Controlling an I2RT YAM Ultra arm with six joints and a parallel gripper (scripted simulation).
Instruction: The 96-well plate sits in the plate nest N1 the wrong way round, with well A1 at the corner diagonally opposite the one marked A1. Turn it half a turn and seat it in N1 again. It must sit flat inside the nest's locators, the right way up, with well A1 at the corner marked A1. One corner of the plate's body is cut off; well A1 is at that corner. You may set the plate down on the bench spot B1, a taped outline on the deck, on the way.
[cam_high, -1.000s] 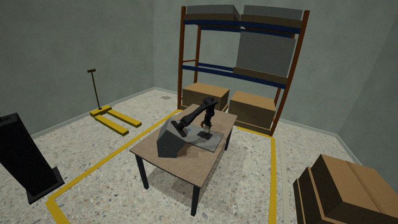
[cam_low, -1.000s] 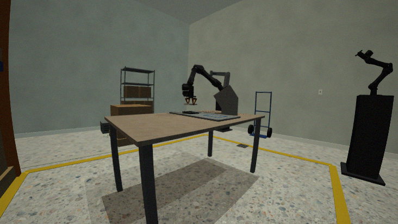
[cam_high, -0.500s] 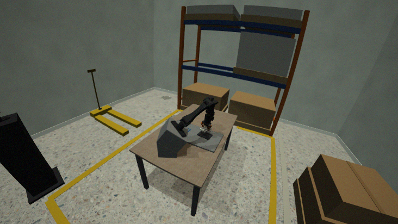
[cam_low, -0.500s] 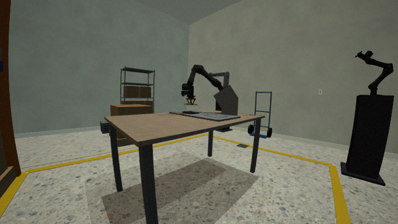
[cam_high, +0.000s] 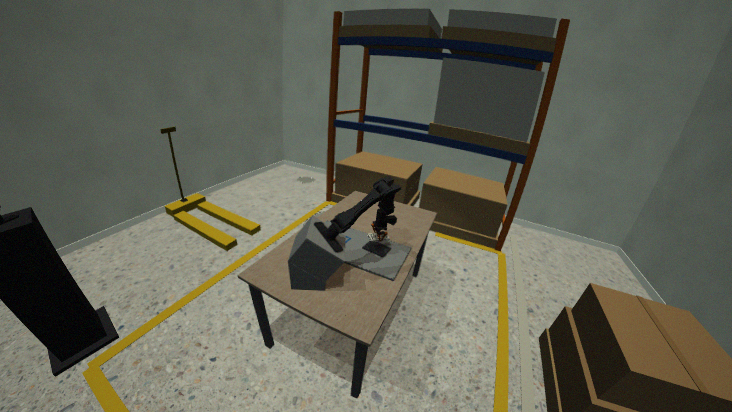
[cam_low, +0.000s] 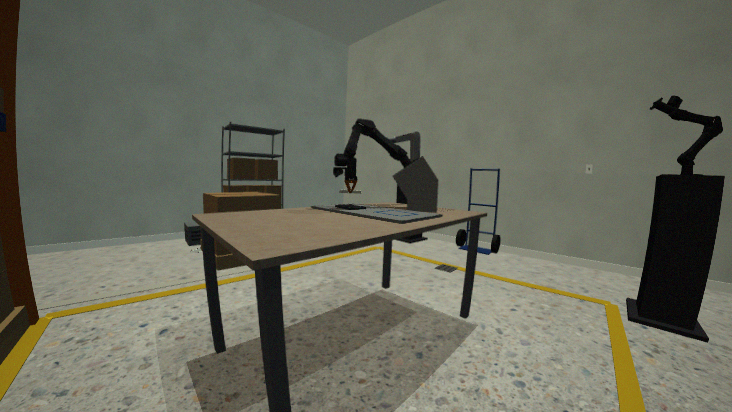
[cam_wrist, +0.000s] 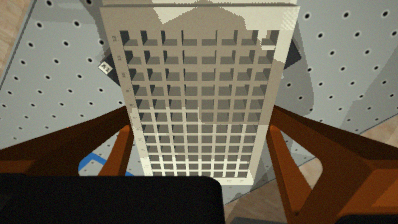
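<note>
Now: the cream 96-well plate right at my hand. Round my hand: dark plate nest N1 (9 cm below); then A1 label (9 cm below, 7 cm to the left, 6 cm ahead).
</note>
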